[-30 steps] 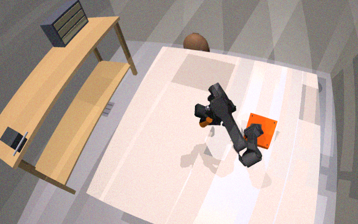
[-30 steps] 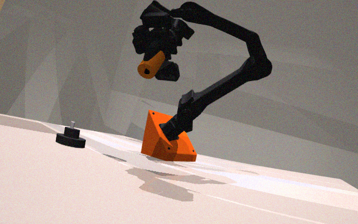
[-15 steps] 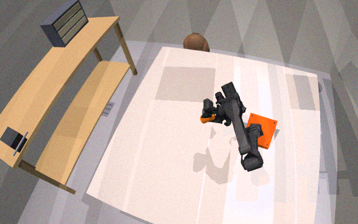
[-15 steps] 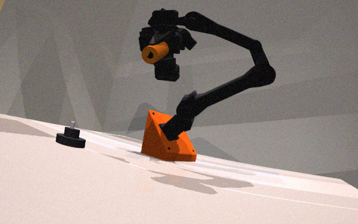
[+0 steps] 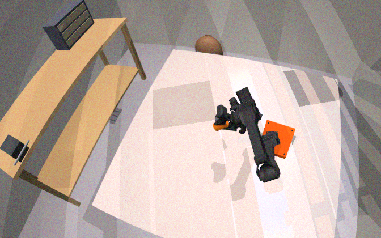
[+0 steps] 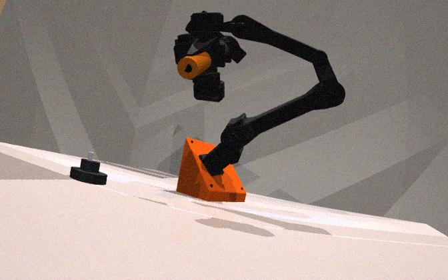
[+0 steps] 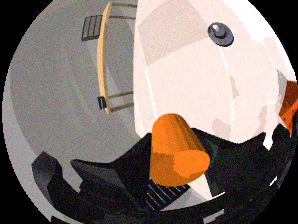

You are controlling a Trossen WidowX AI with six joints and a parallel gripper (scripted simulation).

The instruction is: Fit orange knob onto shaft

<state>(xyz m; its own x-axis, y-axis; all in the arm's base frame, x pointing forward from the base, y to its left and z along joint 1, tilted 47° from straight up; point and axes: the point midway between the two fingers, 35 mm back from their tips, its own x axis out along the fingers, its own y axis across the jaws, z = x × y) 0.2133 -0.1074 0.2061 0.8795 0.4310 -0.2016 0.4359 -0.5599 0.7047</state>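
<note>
My gripper tip is now 20 mm short of the round pedestal, 200 mm to the left of it and 210 mm above it. The rest, counted from my gripper tip: orange knob: 30 mm behind, 10 mm to the right, 20 mm above.
</note>
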